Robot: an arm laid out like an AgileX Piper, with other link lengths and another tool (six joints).
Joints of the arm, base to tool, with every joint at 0 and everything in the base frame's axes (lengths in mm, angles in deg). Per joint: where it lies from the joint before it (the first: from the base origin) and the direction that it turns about. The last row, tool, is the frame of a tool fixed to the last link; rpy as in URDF.
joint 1: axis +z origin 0 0 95.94
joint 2: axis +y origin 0 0 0
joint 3: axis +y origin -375.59 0 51.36
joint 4: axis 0.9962 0 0.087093 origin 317.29 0 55.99
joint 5: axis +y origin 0 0 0
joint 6: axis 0.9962 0 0.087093 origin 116.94 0 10.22
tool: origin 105.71 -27 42.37 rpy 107.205 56.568 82.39
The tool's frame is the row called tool.
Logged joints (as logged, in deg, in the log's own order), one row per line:
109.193, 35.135, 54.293, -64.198, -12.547, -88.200
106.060, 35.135, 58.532, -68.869, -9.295, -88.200
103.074, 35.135, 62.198, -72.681, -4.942, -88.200
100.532, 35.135, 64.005, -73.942, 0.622, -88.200
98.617, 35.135, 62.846, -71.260, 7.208, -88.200
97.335, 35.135, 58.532, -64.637, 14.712, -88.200
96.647, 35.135, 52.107, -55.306, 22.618, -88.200
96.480, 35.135, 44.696, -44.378, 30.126, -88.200
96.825, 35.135, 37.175, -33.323, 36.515, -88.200
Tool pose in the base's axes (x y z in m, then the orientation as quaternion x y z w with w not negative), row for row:
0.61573, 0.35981, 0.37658, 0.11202, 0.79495, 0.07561, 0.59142
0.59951, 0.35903, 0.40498, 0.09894, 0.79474, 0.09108, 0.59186
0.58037, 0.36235, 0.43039, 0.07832, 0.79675, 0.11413, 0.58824
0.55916, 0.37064, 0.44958, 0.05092, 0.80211, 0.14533, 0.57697
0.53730, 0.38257, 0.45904, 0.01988, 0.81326, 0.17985, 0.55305
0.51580, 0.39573, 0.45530, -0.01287, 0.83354, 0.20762, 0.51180
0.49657, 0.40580, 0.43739, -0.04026, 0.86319, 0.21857, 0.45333
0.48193, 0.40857, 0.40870, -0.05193, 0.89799, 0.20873, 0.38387
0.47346, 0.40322, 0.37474, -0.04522, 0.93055, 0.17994, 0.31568
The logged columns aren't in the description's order. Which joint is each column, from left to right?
Columns, left to right: joint 2, joint 1, joint 4, joint 6, joint 5, joint 3.
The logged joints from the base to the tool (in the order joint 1, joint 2, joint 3, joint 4, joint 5, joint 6), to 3 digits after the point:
35.135, 109.193, -88.200, 54.293, -12.547, -64.198
35.135, 106.060, -88.200, 58.532, -9.295, -68.869
35.135, 103.074, -88.200, 62.198, -4.942, -72.681
35.135, 100.532, -88.200, 64.005, 0.622, -73.942
35.135, 98.617, -88.200, 62.846, 7.208, -71.260
35.135, 97.335, -88.200, 58.532, 14.712, -64.637
35.135, 96.647, -88.200, 52.107, 22.618, -55.306
35.135, 96.480, -88.200, 44.696, 30.126, -44.378
35.135, 96.825, -88.200, 37.175, 36.515, -33.323

